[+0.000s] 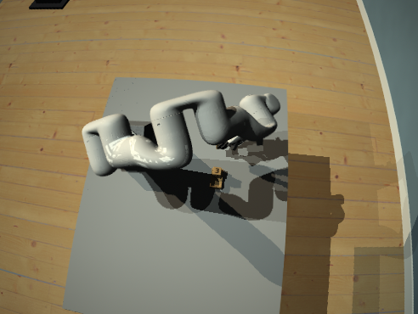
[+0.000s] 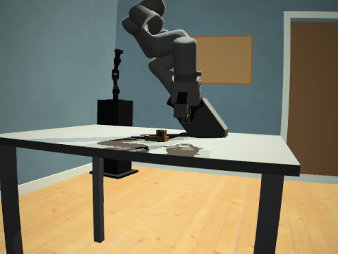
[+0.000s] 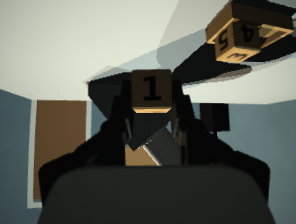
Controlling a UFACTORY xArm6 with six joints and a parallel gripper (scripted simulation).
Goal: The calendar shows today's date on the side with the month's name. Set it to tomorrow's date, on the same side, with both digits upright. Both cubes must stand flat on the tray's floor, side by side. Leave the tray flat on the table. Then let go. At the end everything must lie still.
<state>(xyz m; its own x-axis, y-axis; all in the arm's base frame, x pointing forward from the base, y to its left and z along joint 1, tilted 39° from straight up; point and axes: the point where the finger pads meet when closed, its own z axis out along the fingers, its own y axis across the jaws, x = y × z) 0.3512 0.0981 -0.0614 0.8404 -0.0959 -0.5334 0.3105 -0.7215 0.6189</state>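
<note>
Now: the wooden number cube 1 cm behind my hand and 2 cm below it. Also, from my hand: wooden calendar tray 11 cm to the right, 9 cm below.
</note>
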